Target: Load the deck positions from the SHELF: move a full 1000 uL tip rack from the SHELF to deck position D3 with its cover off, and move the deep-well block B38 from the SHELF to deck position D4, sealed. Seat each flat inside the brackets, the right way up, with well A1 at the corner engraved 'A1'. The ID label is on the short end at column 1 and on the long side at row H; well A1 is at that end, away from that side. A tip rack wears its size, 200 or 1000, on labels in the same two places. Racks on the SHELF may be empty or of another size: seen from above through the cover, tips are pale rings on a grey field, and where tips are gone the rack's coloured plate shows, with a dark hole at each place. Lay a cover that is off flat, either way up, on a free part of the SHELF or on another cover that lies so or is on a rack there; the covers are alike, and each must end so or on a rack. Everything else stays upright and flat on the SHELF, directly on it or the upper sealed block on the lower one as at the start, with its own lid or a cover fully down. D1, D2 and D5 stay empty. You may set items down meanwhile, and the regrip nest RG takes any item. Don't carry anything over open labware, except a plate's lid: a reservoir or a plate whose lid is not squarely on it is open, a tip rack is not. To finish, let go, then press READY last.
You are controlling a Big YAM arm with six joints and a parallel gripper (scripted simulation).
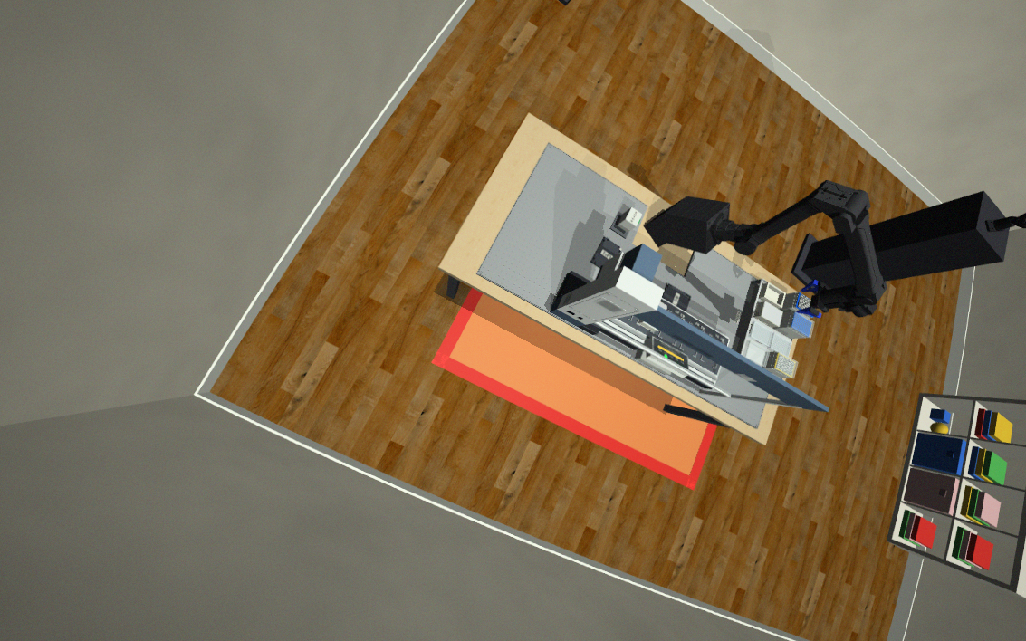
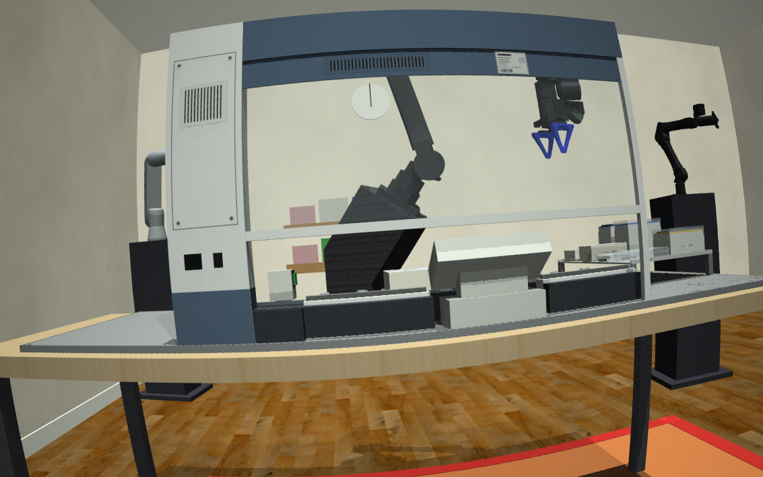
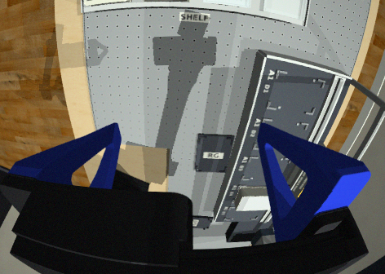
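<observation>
The blue tip rack is 250 mm to the left of my hand, 220 mm below it and 190 mm behind it. The rest, counted from my hand: shelf label (350 mm below, 50 mm to the left); then pale reservoir (280 mm below, 180 mm behind, 120 mm to the left); then shelf (290 mm below, 210 mm to the left, 30 mm behind).
</observation>
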